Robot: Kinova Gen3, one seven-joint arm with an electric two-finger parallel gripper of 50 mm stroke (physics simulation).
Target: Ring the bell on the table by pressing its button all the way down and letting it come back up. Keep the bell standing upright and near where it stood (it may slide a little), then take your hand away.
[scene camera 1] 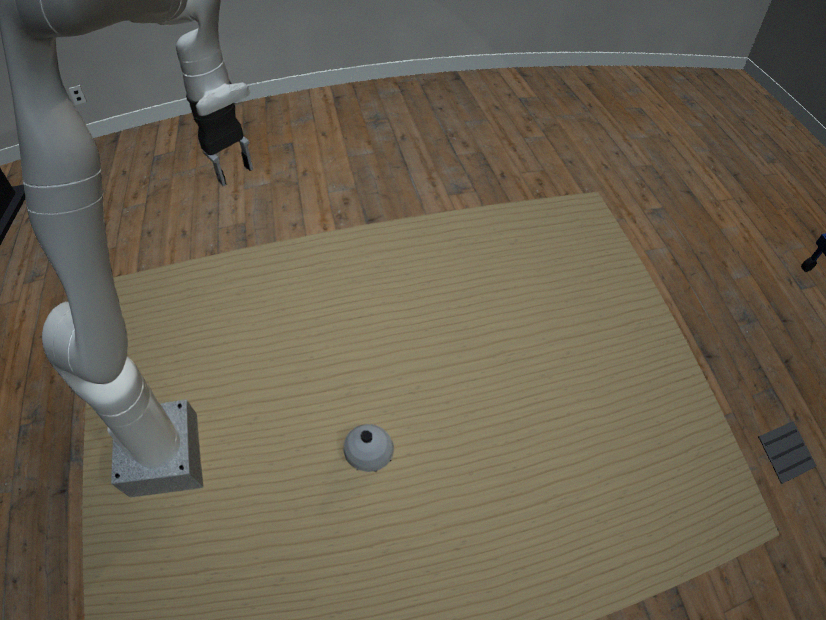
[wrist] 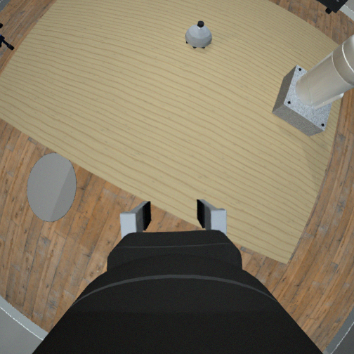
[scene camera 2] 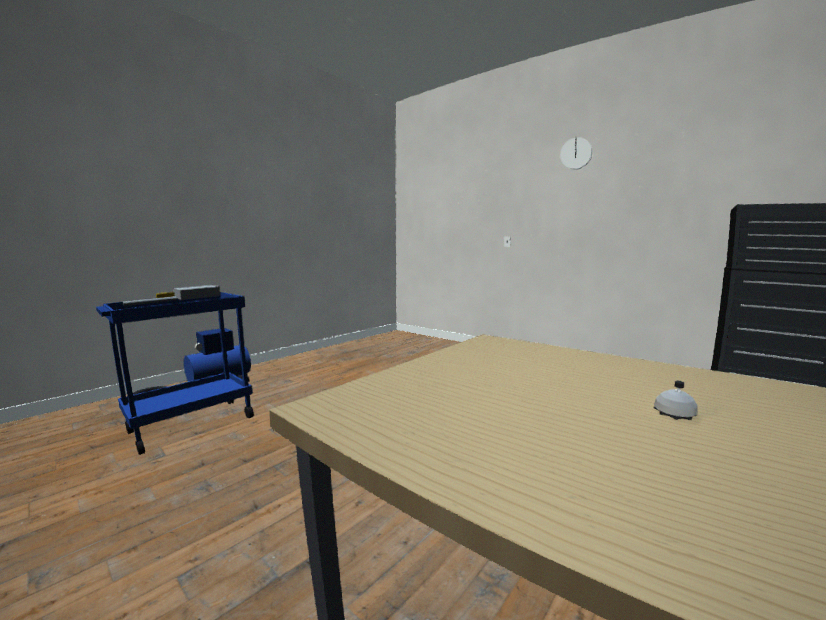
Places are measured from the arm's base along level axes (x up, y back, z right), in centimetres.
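Pixels of known places: gripper, between the fingertips: (scene camera 1: 235, 175); arm's base, origin of its link: (scene camera 1: 155, 444).
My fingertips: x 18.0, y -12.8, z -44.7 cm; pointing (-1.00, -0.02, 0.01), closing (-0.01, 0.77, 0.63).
Note:
Ahead of a thing's pixels: the offset from my fingertips to its top centre. Level surfaces: height alone.
A grey dome-shaped bell @[dx -18.2, dy -23.3, dz +42.4 cm] (scene camera 1: 368, 450) (scene camera 2: 675, 403) (wrist: 198, 37) stands upright on the wooden table @[dx -24.8 cm] (scene camera 1: 507, 413) (scene camera 2: 507, 427) (wrist: 165, 115). Its black button @[dx -18.2, dy -23.3, dz +42.4 cm] (scene camera 1: 366, 435) (scene camera 2: 679, 384) (wrist: 200, 24) stands up at the top of the dome. My gripper (scene camera 1: 236, 174) (wrist: 173, 209) is open with nothing between its fingers. It hangs high above and well away from the bell, over the table's far edge in the wrist view. The gripper does not show in scene camera 2.
The arm's grey base block (scene camera 1: 156, 460) (wrist: 302, 112) stands on the table, to the left of the bell in scene camera 1. A blue cart (scene camera 2: 183, 399) stands on the floor beyond the table, and a black drawer cabinet (scene camera 2: 777, 286) stands near the wall.

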